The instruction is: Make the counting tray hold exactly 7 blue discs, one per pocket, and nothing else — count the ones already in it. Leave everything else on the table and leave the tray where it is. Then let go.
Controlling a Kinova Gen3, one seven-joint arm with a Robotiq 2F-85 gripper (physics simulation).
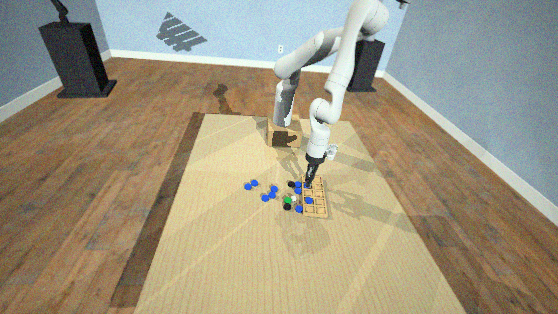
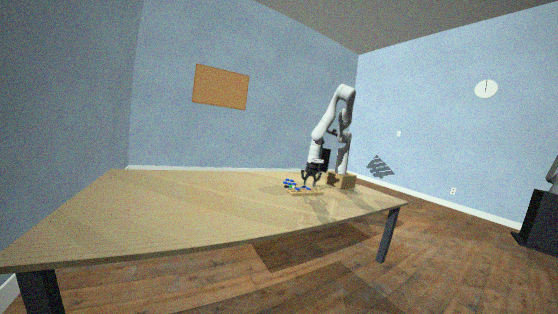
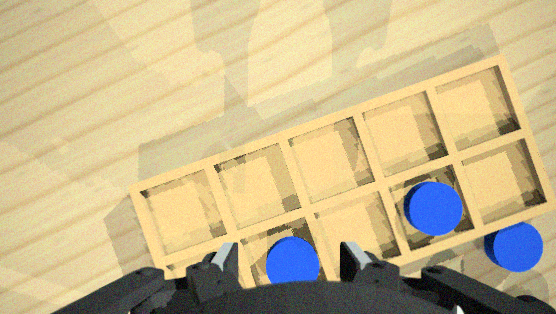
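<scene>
The wooden counting tray (image 1: 315, 216) (image 2: 305, 193) (image 3: 207, 164) has two rows of five pockets. My gripper (image 1: 308, 184) (image 2: 309, 185) (image 3: 289, 261) is open, low over the tray. Between its spread fingers, apart from both, a blue disc (image 3: 292, 264) lies in the second pocket of the row nearer the loose discs. Another blue disc (image 1: 309, 200) (image 3: 436, 208) lies in that row's fourth pocket. The far row's pockets are empty. The near row's end pocket is mostly hidden by my finger. A loose blue disc (image 1: 299, 209) (image 3: 517, 247) lies outside, close against the tray's long side.
Two blue discs, one here (image 1: 298, 191), and a black disc (image 1: 291, 184) lie beside the tray. A green disc (image 1: 287, 200), a white piece (image 1: 293, 199) and another black disc (image 1: 287, 206) lie close together. Several blue discs, including this disc (image 1: 265, 198), lie farther left.
</scene>
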